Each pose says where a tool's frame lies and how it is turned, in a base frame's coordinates. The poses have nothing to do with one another.
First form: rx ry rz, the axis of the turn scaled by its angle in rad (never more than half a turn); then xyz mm.
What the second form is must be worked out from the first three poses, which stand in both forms.
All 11 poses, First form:
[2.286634 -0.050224 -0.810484 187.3 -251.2 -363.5]
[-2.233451 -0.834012 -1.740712 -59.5 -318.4 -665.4]
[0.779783 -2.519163 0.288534 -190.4 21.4 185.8]
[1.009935 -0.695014 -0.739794 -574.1 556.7 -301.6]
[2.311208 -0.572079 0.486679 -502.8 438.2 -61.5]
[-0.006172 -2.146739 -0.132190 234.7 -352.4 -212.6]
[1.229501 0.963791 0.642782 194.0 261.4 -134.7]
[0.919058 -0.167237 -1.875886 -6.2 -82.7 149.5]
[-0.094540 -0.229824 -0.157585 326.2 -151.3 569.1]
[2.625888 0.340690 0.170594 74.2 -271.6 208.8]
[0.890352 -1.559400 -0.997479 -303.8 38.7 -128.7]
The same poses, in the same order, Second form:
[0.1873 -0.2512 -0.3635 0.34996 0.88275 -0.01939 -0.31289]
[-0.0595 -0.3184 -0.6654 0.09468 -0.75321 -0.28126 -0.58703]
[-0.1904 0.0214 0.1858 0.24196 0.28521 -0.92140 0.10553]
[-0.5741 0.5567 -0.3016 0.75447 0.46292 -0.31857 -0.33910]
[-0.5028 0.4382 -0.0615 0.34825 0.89151 -0.22067 0.18773]
[0.2347 -0.3524 -0.2126 0.47537 -0.00252 -0.87812 -0.05407]
[0.1940 0.2614 -0.1347 0.66399 0.54422 0.42661 0.28452]
[-0.0062 -0.0827 0.1495 0.49947 0.37994 -0.06914 -0.77549]
[0.3262 -0.1513 0.5691 0.98920 -0.04710 -0.11450 -0.07851]
[0.0742 -0.2716 0.2088 0.24169 0.96030 0.12459 0.06239]
[-0.3038 0.0387 -0.1287 0.51734 0.37094 -0.64967 -0.41557]

